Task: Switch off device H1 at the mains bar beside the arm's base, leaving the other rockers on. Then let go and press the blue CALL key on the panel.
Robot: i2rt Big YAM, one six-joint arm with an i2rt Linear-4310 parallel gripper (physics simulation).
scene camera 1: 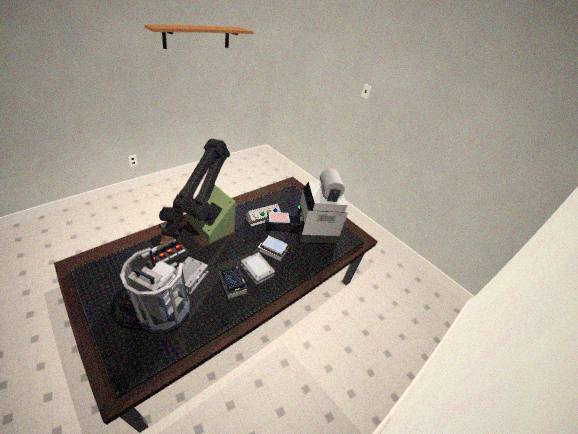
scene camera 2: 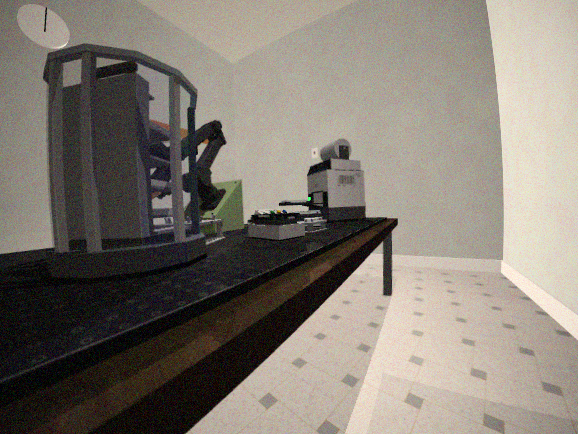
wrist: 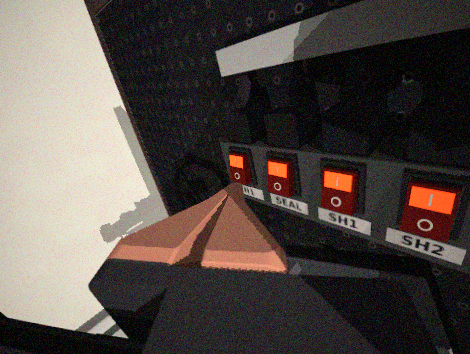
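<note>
The mains bar lies beside the arm's base. In the wrist view its rockers are the leftmost rocker, the SEAL rocker, the SH1 rocker and the SH2 rocker. All show a lit orange I half. The leftmost label is partly covered by the fingertips and cannot be read in full. My gripper is shut and empty, its copper tips in front of the bar's left end; contact cannot be told. The panel stands across the base, with a blue key.
A round grey cage stands near the bar, with a tilted white plate beside it. The green base block carries the arm. A pink-topped box, several small trays and a grey-white machine stand farther along.
</note>
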